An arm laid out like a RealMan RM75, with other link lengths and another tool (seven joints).
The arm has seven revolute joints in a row. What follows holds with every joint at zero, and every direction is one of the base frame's.
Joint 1 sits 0.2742 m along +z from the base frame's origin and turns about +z.
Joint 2 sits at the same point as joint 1 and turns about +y.
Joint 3 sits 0.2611 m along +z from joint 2 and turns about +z.
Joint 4 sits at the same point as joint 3 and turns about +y.
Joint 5 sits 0.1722 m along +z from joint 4 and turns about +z.
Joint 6 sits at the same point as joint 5 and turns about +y.
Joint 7 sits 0.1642 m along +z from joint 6 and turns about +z.
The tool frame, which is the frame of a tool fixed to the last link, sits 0.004 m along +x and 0.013 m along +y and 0.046 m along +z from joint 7; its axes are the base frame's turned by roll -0.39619, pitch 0 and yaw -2.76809 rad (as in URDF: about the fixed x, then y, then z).
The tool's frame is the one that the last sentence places.
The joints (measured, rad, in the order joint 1, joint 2, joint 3, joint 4, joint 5, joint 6, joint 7), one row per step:
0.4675 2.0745 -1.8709 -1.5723 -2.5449 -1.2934 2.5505
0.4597 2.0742 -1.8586 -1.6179 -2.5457 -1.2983 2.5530
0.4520 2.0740 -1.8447 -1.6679 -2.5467 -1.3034 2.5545
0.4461 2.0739 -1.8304 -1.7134 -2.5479 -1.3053 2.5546
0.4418 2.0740 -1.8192 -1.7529 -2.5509 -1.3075 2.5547
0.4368 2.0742 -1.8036 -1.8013 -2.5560 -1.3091 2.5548
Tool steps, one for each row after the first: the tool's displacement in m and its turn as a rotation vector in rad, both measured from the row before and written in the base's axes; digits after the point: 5 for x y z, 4 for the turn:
-0.00896 0.00230 0.00516 0.0206 0.0229 0.0204
-0.00993 0.00251 0.00613 0.0234 0.0243 0.0244
-0.00953 0.00293 0.00627 0.0247 0.0233 0.0250
-0.00810 0.00231 0.00564 0.0217 0.0176 0.0232
-0.00980 0.00324 0.00774 0.0303 0.0213 0.0284

